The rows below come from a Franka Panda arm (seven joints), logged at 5 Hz.
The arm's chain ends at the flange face. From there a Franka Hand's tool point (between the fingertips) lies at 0.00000 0.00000 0.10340 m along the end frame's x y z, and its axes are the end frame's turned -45 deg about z.
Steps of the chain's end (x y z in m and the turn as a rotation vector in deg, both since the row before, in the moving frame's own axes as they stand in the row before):
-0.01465, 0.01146, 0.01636, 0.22, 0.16, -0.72
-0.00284, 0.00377, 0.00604, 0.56, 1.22, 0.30
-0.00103, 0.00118, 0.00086, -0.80, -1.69, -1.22
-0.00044, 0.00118, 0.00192, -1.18, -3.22, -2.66
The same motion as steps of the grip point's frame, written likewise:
-0.01798, -0.00234, 0.01636, 0.04, 0.27, -0.72
-0.00240, 0.00151, 0.00601, -0.47, 1.26, 0.30
-0.00475, -0.00100, 0.00080, 0.63, -1.76, -1.22
-0.00682, -0.00195, 0.00173, 1.44, -3.11, -2.66

